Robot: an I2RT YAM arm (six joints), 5 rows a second.
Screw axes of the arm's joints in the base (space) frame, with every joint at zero. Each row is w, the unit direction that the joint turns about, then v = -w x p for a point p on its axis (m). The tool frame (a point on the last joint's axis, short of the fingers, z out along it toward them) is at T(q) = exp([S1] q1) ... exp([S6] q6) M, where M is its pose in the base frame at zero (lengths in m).
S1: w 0 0 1 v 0 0 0
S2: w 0 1 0 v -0.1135 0 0.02
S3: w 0 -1 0 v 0.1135 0 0.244
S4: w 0 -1 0 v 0.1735 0 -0.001
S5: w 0 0 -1 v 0 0.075 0
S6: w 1 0 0 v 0 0.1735 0
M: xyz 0.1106 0 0.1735 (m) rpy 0 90 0 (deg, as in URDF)
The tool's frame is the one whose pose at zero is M.
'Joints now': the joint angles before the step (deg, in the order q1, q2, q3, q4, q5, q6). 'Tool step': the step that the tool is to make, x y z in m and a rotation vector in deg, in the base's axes. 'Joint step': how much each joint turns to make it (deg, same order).
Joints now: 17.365 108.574 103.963 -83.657 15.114 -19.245
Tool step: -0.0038 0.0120 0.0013 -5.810 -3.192 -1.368
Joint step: 2.654 -0.005 -0.007 -0.112 6.645 4.031
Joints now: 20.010 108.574 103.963 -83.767 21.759 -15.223
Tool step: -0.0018 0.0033 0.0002 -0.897 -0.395 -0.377
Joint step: 0.692 -0.003 -0.008 -0.364 1.005 1.128
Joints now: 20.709 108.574 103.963 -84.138 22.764 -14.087
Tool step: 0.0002 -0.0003 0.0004 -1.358 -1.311 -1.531
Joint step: 0.106 -0.006 -0.018 0.057 1.771 1.744
